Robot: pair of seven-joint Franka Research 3 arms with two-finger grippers.
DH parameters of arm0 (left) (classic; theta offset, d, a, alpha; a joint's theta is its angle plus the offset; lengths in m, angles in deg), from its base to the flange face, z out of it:
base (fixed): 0 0 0 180
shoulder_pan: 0 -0.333 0 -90
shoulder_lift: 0 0 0 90
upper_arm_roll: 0 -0.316 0.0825 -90
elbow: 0 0 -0.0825 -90
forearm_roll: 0 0.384 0 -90
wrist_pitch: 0 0 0.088 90
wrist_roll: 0 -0.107 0 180
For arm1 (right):
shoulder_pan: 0 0.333 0 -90
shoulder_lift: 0 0 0 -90
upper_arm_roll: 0 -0.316 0.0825 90
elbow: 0 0 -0.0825 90
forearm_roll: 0 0.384 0 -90
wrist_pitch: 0 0 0.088 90
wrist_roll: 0 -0.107 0 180
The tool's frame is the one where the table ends.
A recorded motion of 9 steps. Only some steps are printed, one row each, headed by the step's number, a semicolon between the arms.
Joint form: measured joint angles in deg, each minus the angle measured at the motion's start. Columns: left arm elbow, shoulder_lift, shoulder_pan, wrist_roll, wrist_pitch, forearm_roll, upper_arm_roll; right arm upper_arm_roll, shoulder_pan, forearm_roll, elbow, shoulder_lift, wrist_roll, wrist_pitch.
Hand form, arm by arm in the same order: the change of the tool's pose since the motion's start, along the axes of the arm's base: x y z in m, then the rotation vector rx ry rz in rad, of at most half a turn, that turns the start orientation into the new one. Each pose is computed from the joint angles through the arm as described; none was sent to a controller.
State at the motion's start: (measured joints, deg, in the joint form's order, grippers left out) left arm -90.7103 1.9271 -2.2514 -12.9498 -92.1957 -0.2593 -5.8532; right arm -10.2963 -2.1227 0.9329 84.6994 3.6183 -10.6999 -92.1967
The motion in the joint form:
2: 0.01 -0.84 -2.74 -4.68 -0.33 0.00 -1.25; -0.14 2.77 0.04 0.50 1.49 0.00 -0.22
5: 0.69 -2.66 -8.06 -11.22 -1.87 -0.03 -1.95; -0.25 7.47 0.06 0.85 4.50 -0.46 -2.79
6: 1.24 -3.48 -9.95 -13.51 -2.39 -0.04 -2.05; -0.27 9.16 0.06 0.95 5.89 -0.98 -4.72
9: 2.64 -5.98 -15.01 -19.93 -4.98 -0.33 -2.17; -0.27 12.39 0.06 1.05 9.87 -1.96 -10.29
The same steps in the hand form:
2: -0.0017 0.0383 -0.0074 0.0041 0.0089 -0.0119; 0.0031 0.0292 -0.0187 0.0004 0.0309 0.0508
5: -0.0048 0.0970 -0.0169 0.0156 0.0040 -0.0206; 0.0103 0.0795 -0.0483 0.0066 0.0460 0.1252
6: -0.0061 0.1169 -0.0195 0.0211 0.0010 -0.0257; 0.0146 0.0985 -0.0606 0.0124 0.0397 0.1447
9: -0.0091 0.1699 -0.0284 0.0404 -0.0197 -0.0468; 0.0284 0.1371 -0.0954 0.0311 0.0180 0.1794

